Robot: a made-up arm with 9 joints. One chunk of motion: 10 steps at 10 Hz.
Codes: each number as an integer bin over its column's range. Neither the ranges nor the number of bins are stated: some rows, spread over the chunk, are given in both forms.
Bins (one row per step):
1: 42 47 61 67 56 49 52 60 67
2: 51 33 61 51 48 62 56 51 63
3: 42 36 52 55 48 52 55 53 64
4: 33 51 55 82 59 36 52 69 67
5: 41 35 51 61 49 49 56 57 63
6: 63 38 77 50 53 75 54 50 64
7: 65 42 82 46 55 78 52 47 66
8: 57 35 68 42 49 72 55 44 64
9: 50 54 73 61 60 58 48 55 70
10: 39 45 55 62 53 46 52 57 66
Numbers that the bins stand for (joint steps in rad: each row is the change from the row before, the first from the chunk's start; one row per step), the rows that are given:
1: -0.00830 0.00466 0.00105 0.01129 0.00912 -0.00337 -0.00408 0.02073 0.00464
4: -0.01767 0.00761 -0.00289 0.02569 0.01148 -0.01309 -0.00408 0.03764 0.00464
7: 0.01563 0.00097 0.01484 -0.00886 0.00833 0.01830 -0.00408 -0.00370 0.00400
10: -0.01142 0.00318 -0.00289 0.00649 0.00676 -0.00562 -0.00408 0.01509 0.00400
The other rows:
2: 0.00106 -0.00567 0.00105 -0.00406 0.00282 0.00634 -0.00101 0.00382 0.00209
3: -0.00830 -0.00345 -0.00486 -0.00022 0.00282 -0.00113 -0.00178 0.00758 0.00273
5: -0.00934 -0.00419 -0.00552 0.00554 0.00361 -0.00337 -0.00101 0.01509 0.00209
6: 0.01355 -0.00198 0.01156 -0.00502 0.00676 0.01606 -0.00255 0.00194 0.00273
8: 0.00730 -0.00419 0.00565 -0.01270 0.00361 0.01382 -0.00178 -0.00933 0.00273
9: 0.00002 0.00982 0.00893 0.00554 0.01227 0.00335 -0.00715 0.01133 0.00655

